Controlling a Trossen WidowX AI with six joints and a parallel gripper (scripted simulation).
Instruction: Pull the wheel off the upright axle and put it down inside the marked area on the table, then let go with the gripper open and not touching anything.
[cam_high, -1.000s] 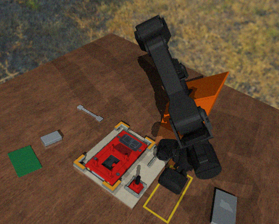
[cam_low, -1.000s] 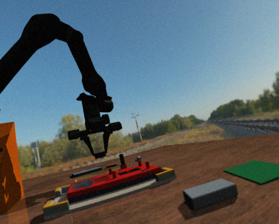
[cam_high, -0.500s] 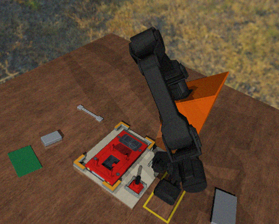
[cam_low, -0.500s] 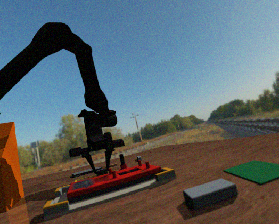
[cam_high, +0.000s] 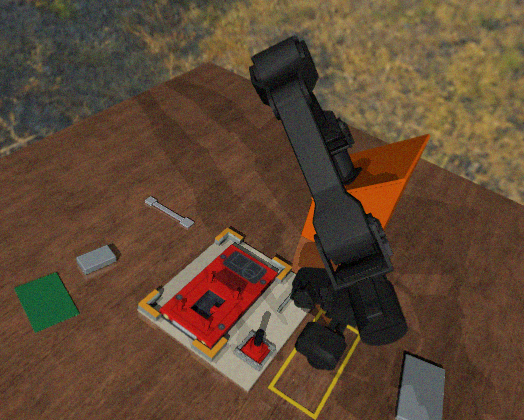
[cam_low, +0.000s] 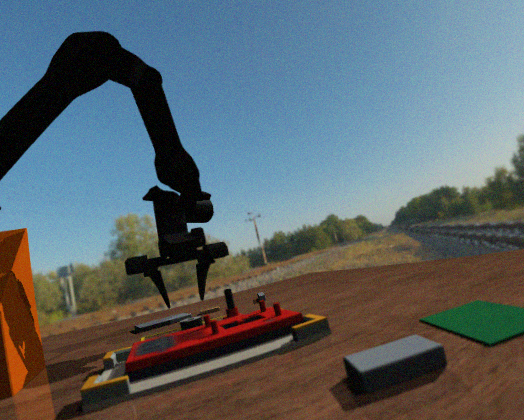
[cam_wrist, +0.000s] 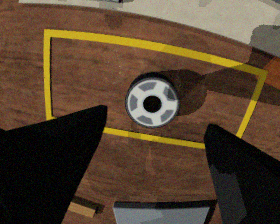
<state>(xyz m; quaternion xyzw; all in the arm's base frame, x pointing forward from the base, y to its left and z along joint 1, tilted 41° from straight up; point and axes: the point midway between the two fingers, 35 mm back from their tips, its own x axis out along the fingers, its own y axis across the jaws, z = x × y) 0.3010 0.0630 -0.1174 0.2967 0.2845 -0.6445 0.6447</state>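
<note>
Now: the wheel 4 cm below my gripper tip. From my gripper tip the other things lie so: black axle 9 cm to the right, 6 cm ahead, 1 cm below; grey block 42 cm to the right, 7 cm ahead, 4 cm below; green patch 42 cm to the right, 18 cm ahead, 5 cm below.
</note>
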